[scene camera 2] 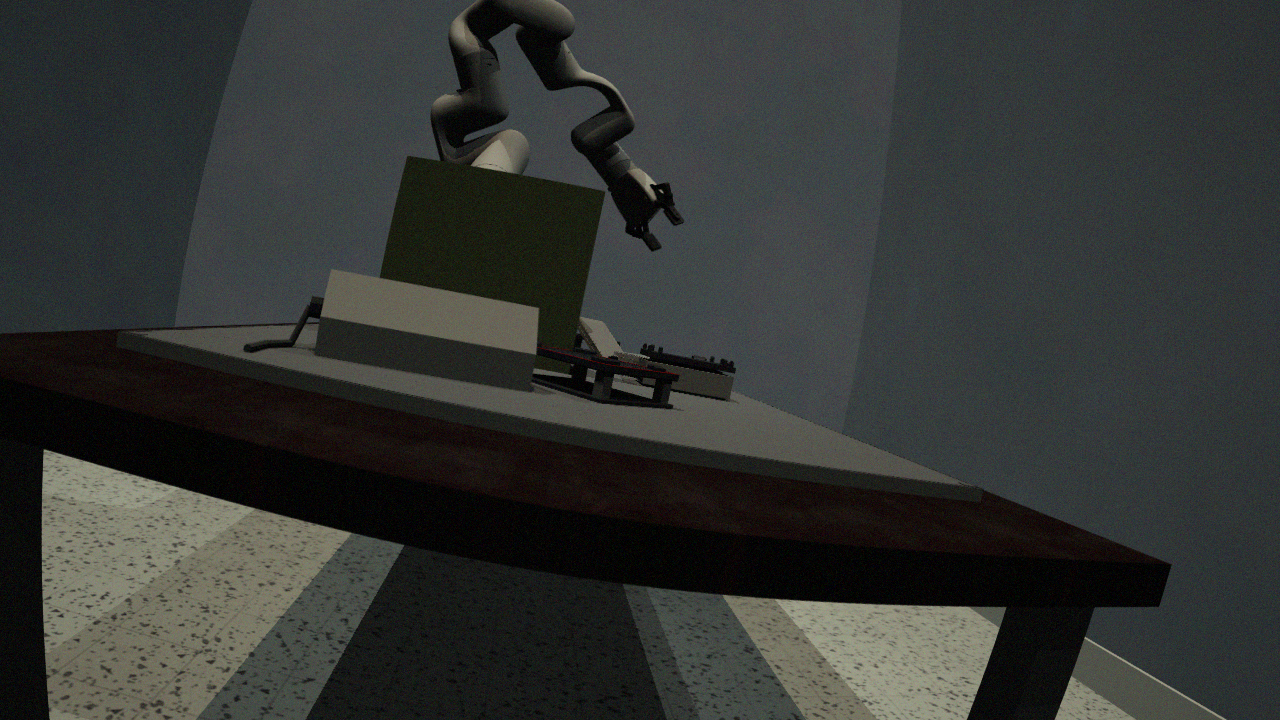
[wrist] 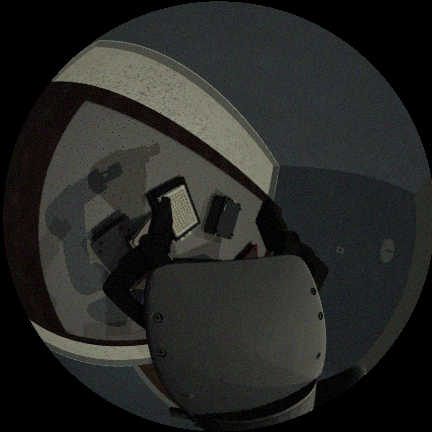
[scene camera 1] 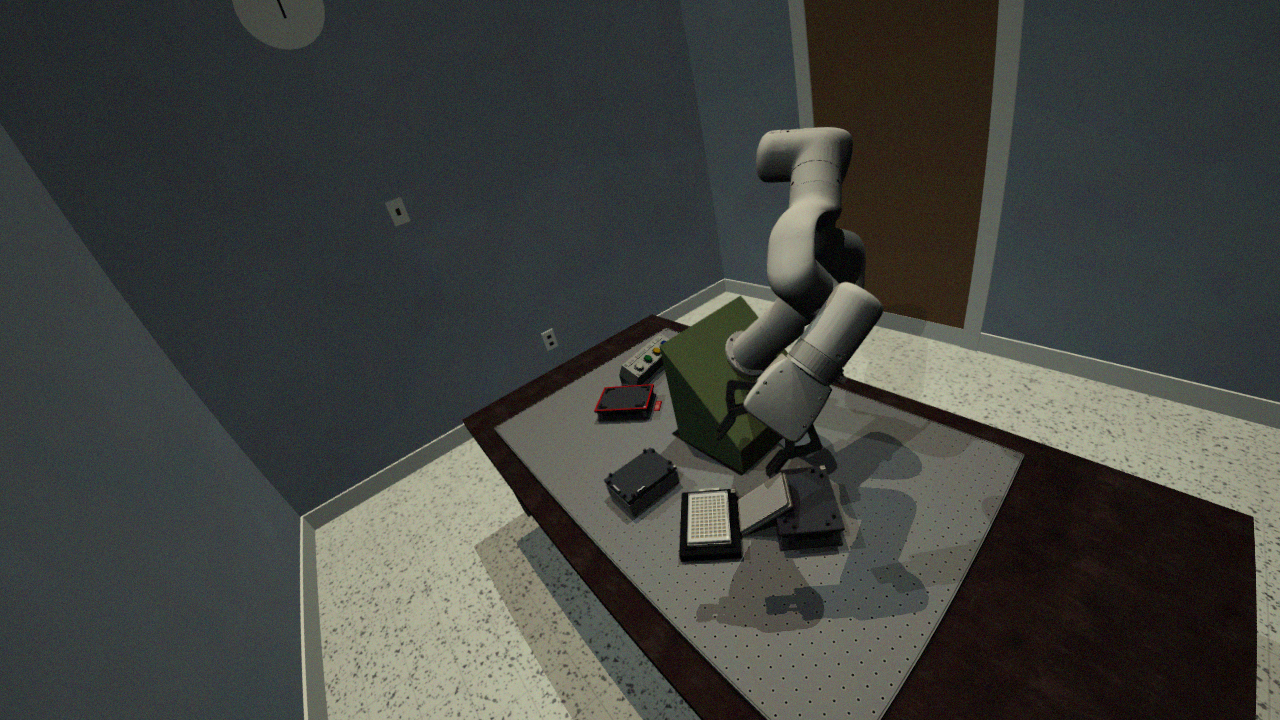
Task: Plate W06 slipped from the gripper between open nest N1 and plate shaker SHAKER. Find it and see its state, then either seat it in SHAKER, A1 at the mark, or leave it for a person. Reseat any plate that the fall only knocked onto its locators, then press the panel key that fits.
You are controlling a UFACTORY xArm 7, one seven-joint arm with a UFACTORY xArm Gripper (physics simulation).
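Frame: origin at the arm's base, x ahead, y left, z up, level; centimetres.
Seen in the pictures: gripper, fingertip midpoint: (scene camera 2: 668, 236) (wrist: 217, 208) (scene camera 1: 742, 455); arm's base at its link origin: (scene camera 2: 470, 237) (scene camera 1: 746, 354).
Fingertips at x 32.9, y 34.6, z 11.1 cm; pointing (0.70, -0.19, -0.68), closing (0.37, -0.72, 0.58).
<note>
Offsets run from my fingertips to a thing's middle. "*": to the spot under its first point.
A pale plate {dz -24.6, dx -8.9, dy -6.4 cm} (scene camera 1: 765, 504) (scene camera 2: 597, 337) (wrist: 141, 231) is tilted, one end raised against a dark flat-topped device {dz -25.9, dx -15.3, dy -1.1 cm} (scene camera 1: 810, 505) (wrist: 111, 242) with corner pegs, its low end beside a black nest {dz -27.7, dx +0.9, dy -12.3 cm} (scene camera 1: 709, 554) (wrist: 165, 187). A white well plate {dz -25.7, dx +0.9, dy -12.3 cm} (scene camera 1: 708, 516) (wrist: 185, 211) sits on that nest; whether it is fully down I cannot tell. No labels are readable, so I cannot confirm which is W06, N1 or SHAKER. The panel {dz -25.0, dx -25.1, dy -76.0 cm} (scene camera 1: 644, 360) (scene camera 2: 427, 326) has coloured keys. My gripper (scene camera 1: 753, 447) (scene camera 2: 665, 232) (wrist: 217, 208) is open and empty, high above the mat.
Another dark device {* dz -23.7, dx +6.6, dy -29.3 cm} (scene camera 1: 641, 480) (wrist: 228, 217) stands left of the nest in the first scene view. A red-edged unit {dz -26.9, dx -8.1, dy -63.4 cm} (scene camera 1: 625, 398) (scene camera 2: 617, 363) (wrist: 249, 251) stands nearer the panel. The green wedge-shaped base (scene camera 1: 716, 385) (scene camera 2: 487, 237) carries the arm.
</note>
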